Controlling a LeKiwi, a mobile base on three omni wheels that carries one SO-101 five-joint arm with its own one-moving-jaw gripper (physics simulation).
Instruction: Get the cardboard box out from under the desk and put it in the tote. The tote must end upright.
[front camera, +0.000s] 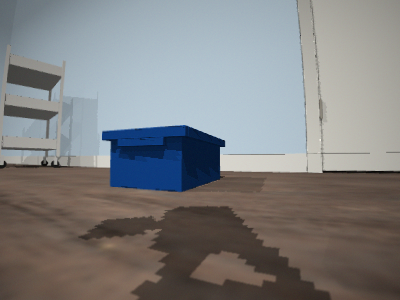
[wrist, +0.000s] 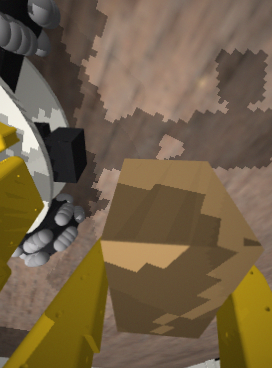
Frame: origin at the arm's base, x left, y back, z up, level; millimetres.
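Where they show: end effector, tool point: (wrist: 121, 236).
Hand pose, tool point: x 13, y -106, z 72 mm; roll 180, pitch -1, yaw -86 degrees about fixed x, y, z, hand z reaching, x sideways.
Observation:
After its pixels a point has its place.
The cardboard box (wrist: 160, 240) is held between the two yellow jaws in the wrist view, one jaw pressing on each side. My gripper (wrist: 167, 270) is shut on it, above the floor. The jaw tips are partly hidden by the box. The blue tote (front camera: 150, 162) @(y -435, x 114, z -36 mm) stands upright on the floor ahead, a little left of centre in the front view. Its inside does not show from this low angle. The gripper and the box do not show in the front view, and the desk does not show in either view.
A white three-shelf cart (front camera: 34, 104) @(y -1213, x 1159, z 333 mm) stands at the far left, behind the tote. A pale door (front camera: 360, 90) @(y -877, x -675, z 274 mm) and its frame are at the right. A blue wall (front camera: 225, 75) @(y -1129, x -96, z 440 mm) is behind the tote. The base's wheel (wrist: 52, 232) and black camera block (wrist: 69, 155) @(y -56, x 8, z -12 mm) show in the wrist view.

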